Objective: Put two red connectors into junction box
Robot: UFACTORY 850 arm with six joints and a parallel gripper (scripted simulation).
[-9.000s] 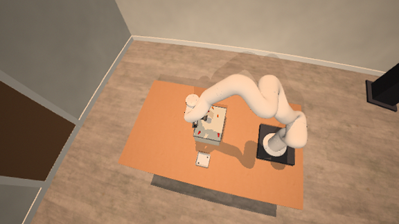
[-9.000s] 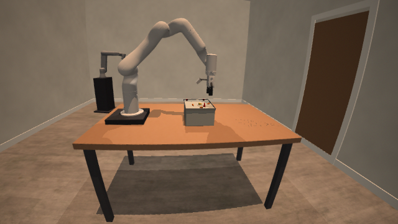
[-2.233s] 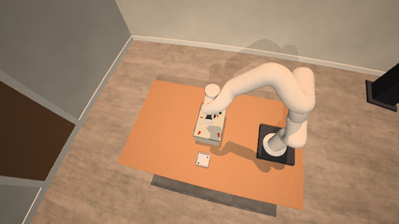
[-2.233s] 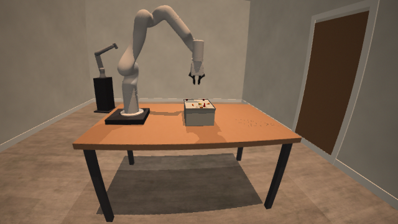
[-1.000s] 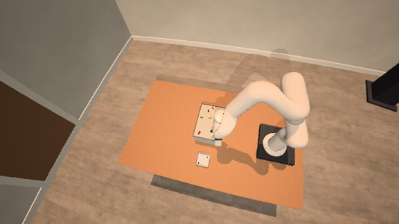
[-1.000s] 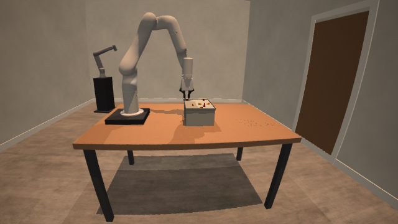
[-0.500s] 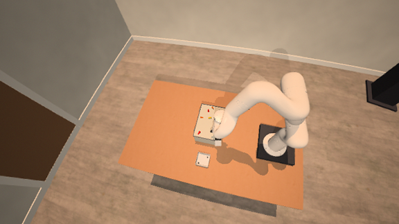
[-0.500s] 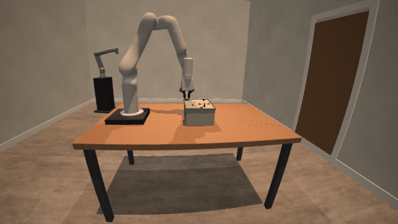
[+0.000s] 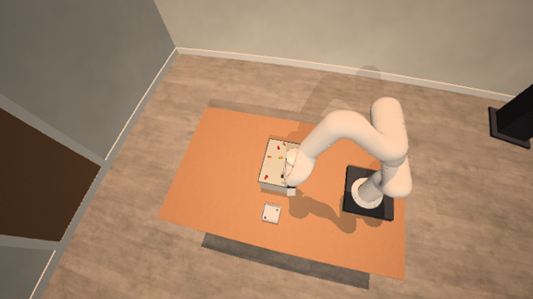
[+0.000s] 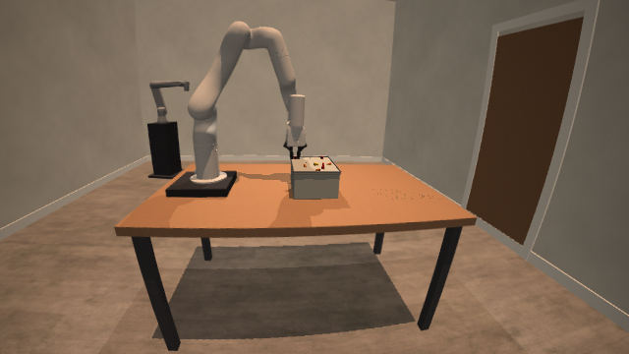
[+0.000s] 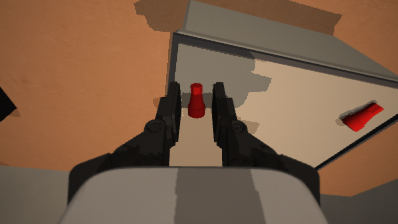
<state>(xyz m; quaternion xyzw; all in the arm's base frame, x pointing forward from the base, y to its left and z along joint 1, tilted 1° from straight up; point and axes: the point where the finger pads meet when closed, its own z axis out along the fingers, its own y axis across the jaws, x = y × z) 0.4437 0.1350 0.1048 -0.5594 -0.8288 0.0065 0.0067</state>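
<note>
Right now the steel junction box is 20 cm to the left of my hand, 15 cm below it and 5 cm ahead of it. Also, from my hand: tool case: 11 cm ahead, 8 cm to the right, 6 cm below; then yellow connector: 12 cm ahead, 11 cm to the right, 1 cm below.
</note>
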